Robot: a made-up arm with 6 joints.
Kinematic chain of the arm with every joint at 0, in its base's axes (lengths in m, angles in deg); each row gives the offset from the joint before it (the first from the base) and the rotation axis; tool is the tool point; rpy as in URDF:
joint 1: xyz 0 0 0.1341 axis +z
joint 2: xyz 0 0 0 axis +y
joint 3: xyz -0.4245 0 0.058 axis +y
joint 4: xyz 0.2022 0 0.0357 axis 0.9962 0 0.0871
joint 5: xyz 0 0 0 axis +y
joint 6: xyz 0.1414 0 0.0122 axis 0.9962 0 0.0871
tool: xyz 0 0 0 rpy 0 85 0
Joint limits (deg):
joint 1: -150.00..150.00
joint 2: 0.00..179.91
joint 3: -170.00..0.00
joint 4: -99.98..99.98
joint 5: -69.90..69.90
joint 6: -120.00..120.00
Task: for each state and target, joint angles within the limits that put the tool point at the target. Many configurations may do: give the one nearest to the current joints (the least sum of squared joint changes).
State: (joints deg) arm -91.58 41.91 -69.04 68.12 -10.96 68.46
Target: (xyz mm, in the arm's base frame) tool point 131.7 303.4 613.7
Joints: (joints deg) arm -114.98 11.40 -80.52 67.60 -3.89 68.46
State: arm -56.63 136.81 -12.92 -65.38 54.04 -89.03
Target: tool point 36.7 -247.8 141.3
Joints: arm -55.16 133.64 -20.58 -69.14 57.11 -89.03
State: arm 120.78 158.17 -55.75 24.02 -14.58 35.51
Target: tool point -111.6 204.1 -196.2
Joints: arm 120.95 177.94 -42.59 24.27 -9.19 35.51
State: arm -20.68 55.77 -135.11 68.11 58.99 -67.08
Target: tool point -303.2 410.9 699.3
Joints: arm -46.90 37.22 -159.88 74.55 25.68 -67.08
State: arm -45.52 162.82 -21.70 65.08 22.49 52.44
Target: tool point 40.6 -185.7 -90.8
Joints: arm -77.56 168.46 -27.29 65.10 -0.23 52.44
